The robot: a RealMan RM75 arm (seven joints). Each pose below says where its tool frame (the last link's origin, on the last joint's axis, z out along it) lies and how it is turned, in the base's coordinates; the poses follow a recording.
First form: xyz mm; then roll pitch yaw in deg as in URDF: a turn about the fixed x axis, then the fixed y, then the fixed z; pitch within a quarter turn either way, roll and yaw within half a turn.
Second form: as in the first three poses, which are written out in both.
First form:
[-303 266 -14 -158.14 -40.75 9.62]
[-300 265 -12 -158.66 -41.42 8.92]
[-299 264 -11 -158.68 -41.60 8.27]
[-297 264 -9 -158.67 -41.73 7.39]
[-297 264 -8 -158.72 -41.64 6.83]
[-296 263 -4 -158.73 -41.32 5.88]
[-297 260 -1 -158.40 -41.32 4.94]
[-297 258 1 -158.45 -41.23 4.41]
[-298 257 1 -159.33 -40.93 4.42]
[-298 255 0 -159.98 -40.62 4.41]
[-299 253 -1 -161.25 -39.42 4.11]
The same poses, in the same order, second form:
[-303 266 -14 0.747 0.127 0.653 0.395 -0.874 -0.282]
[-300 265 -12 0.741 0.116 0.662 0.382 -0.883 -0.273]
[-299 264 -11 0.740 0.108 0.664 0.373 -0.887 -0.272]
[-297 264 -9 0.740 0.096 0.666 0.360 -0.893 -0.271]
[-297 264 -8 0.742 0.089 0.664 0.350 -0.897 -0.271]
[-296 263 -4 0.747 0.077 0.660 0.334 -0.902 -0.272]
[-297 260 -1 0.748 0.065 0.660 0.322 -0.905 -0.276]
[-297 258 1 0.750 0.058 0.659 0.313 -0.909 -0.276]
[-298 257 1 0.753 0.058 0.655 0.303 -0.915 -0.267]
[-298 255 0 0.757 0.058 0.651 0.294 -0.920 -0.260]
[-299 253 -1 0.771 0.055 0.635 0.271 -0.930 -0.248]

